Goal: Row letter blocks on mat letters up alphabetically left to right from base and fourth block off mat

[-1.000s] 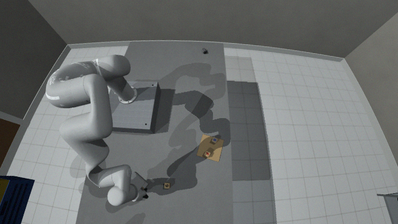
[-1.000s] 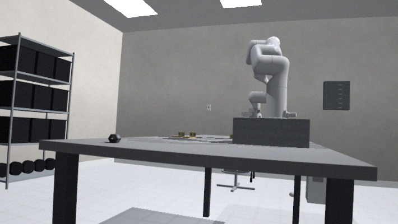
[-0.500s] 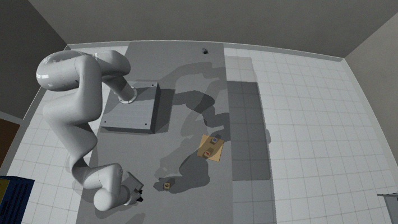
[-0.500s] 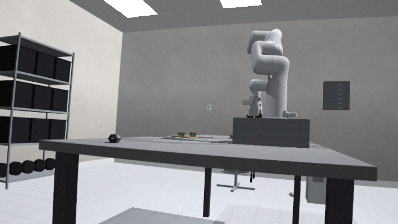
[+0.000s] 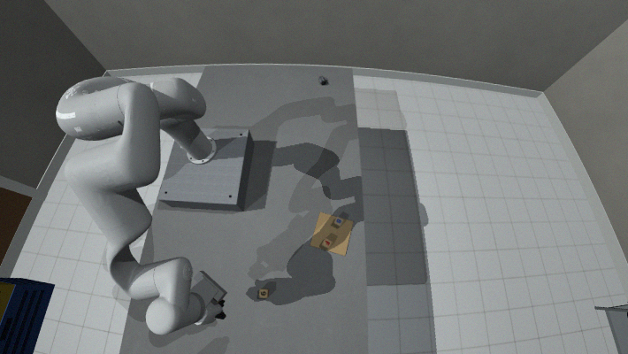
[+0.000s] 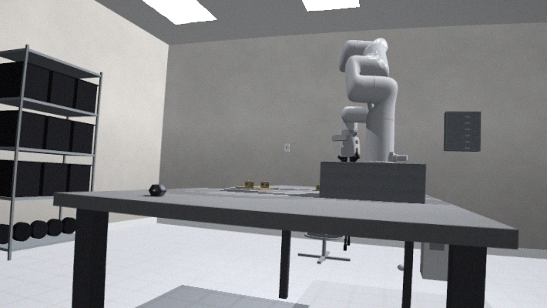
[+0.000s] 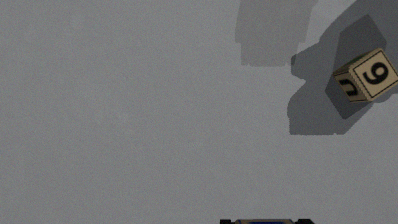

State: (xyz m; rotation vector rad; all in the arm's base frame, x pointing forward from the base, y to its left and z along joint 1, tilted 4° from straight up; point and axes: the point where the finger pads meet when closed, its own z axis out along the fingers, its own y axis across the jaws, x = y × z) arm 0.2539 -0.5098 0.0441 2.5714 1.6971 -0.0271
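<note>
The tan mat is 33 cm ahead of my hand, 32 cm to the left of it and 12 cm below it. From my hand the other things lie so: black faceted object (113 cm to the left, 14 cm ahead, 11 cm below).
</note>
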